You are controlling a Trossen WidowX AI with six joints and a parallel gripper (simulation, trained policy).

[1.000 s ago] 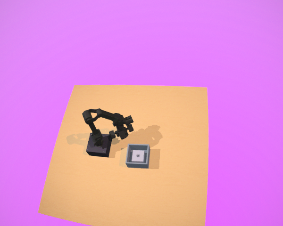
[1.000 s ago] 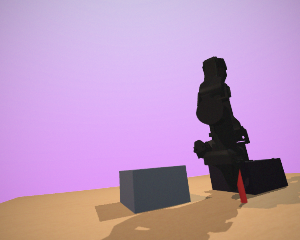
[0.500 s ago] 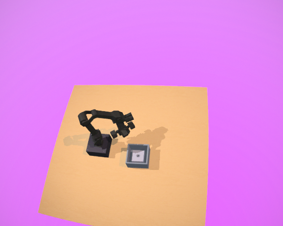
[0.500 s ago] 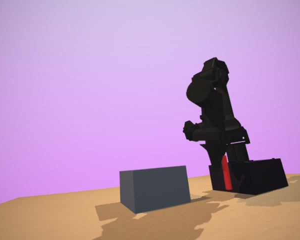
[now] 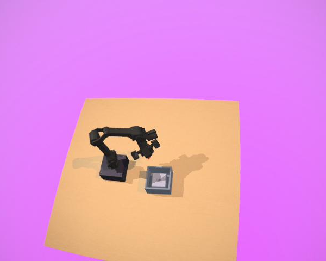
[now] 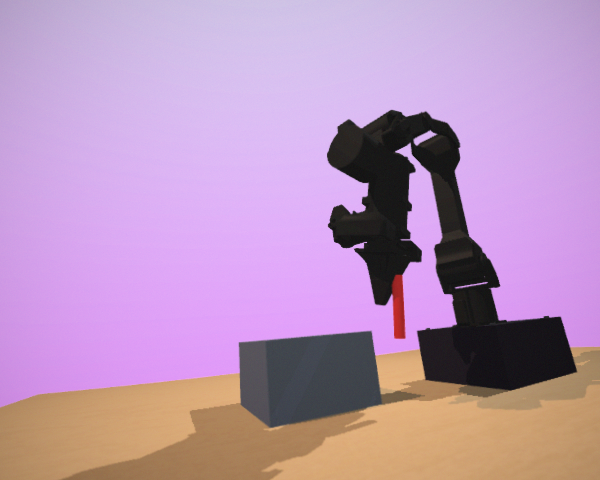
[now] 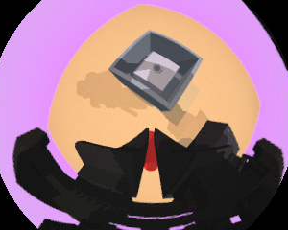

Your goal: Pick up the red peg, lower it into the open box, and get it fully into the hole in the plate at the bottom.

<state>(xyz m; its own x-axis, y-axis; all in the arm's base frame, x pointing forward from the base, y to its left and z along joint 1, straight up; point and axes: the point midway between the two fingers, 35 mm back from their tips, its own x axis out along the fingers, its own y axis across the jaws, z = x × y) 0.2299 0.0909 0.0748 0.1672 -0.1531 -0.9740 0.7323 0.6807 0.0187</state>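
The pale plate lies 11 cm to the right of my gripper tip, 9 cm ahead of it and 8 cm below it. Also, from my gripper tip: grey box 11 cm to the right, 10 cm below, 9 cm ahead; red peg 2 cm to the left, 2 cm behind.
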